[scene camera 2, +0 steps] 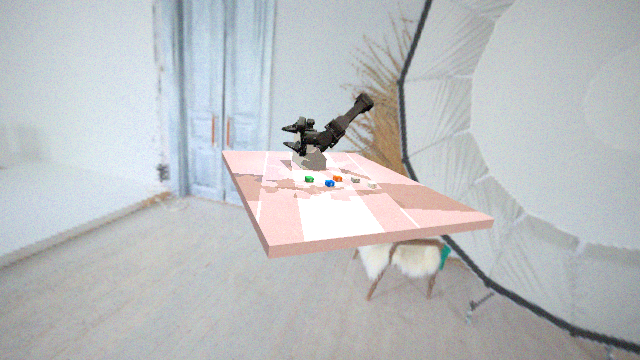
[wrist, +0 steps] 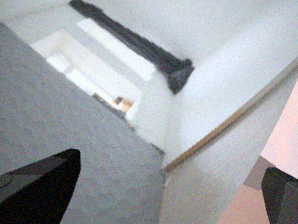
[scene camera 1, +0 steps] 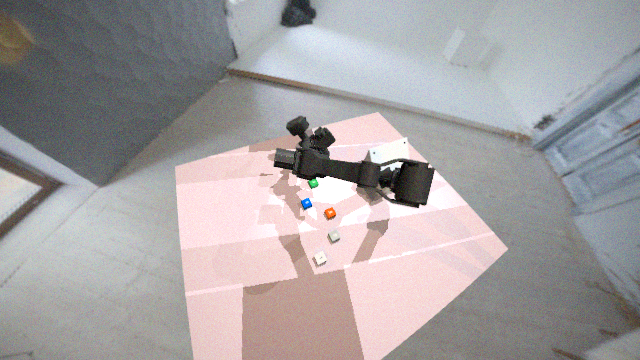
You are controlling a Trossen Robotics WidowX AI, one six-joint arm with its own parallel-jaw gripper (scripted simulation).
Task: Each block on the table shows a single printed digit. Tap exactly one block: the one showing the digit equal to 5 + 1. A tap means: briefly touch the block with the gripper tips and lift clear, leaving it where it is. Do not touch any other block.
Labels:
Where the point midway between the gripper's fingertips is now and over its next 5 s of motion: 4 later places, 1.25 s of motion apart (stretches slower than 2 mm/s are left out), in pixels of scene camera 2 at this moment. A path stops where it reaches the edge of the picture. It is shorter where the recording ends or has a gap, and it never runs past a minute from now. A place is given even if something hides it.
My gripper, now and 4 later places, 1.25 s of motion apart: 282, 136; 290, 152; 310, 154; 331, 158; 339, 158

